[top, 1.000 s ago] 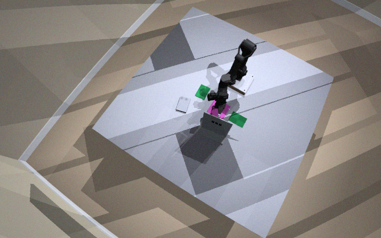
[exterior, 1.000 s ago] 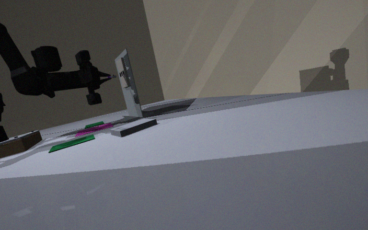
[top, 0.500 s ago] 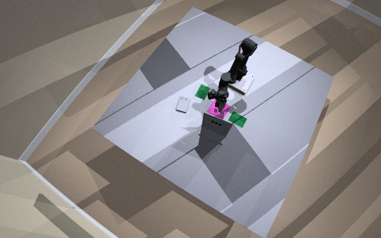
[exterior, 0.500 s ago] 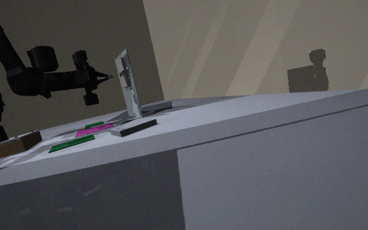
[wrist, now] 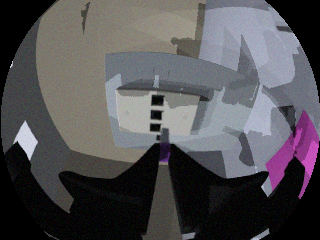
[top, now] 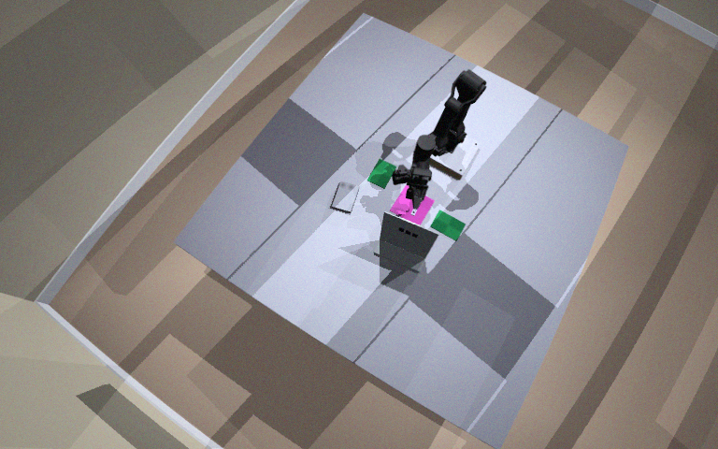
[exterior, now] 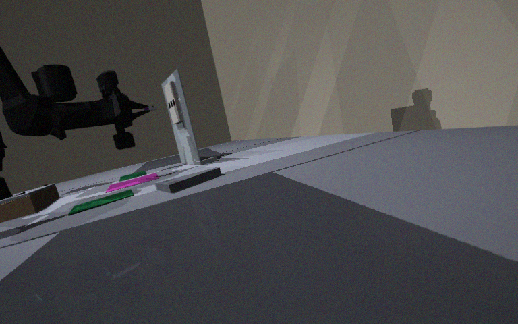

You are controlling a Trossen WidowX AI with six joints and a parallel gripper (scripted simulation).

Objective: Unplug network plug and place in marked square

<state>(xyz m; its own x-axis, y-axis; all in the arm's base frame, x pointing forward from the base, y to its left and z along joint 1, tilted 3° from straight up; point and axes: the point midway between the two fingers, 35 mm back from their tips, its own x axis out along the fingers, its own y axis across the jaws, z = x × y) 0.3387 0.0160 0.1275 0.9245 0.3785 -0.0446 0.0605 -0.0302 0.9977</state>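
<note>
My gripper tip is now 9 cm short of the upright grey panel, 6 cm above it and 2 cm to the right of it.
</note>
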